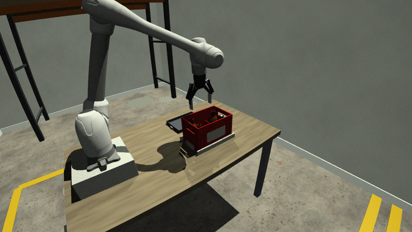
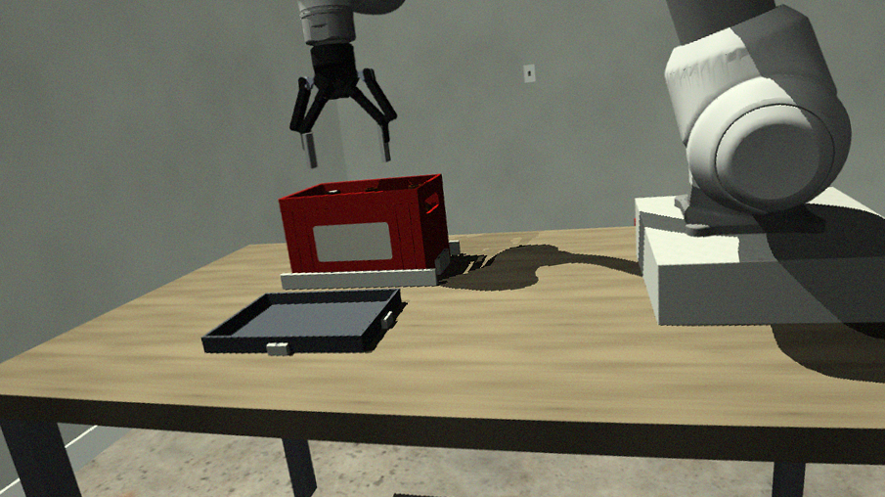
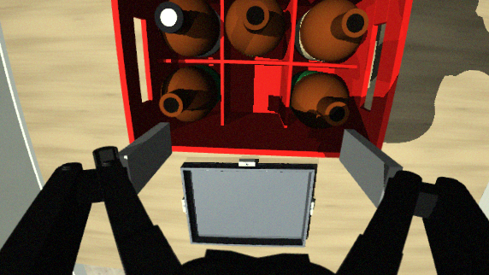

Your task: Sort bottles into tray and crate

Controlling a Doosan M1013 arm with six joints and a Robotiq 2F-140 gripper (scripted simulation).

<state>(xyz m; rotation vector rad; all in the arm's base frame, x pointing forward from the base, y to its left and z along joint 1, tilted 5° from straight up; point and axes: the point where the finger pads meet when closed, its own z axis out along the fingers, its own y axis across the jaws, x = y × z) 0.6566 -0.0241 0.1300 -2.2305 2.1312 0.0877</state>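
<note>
My hand is 90 mm short of the brown capped bottle, 100 mm to the left of it and 150 mm above it. From my hand the other things lie so: red crate 60 mm to the right, 150 mm below; then dark tray 230 mm to the left, 220 mm below.
</note>
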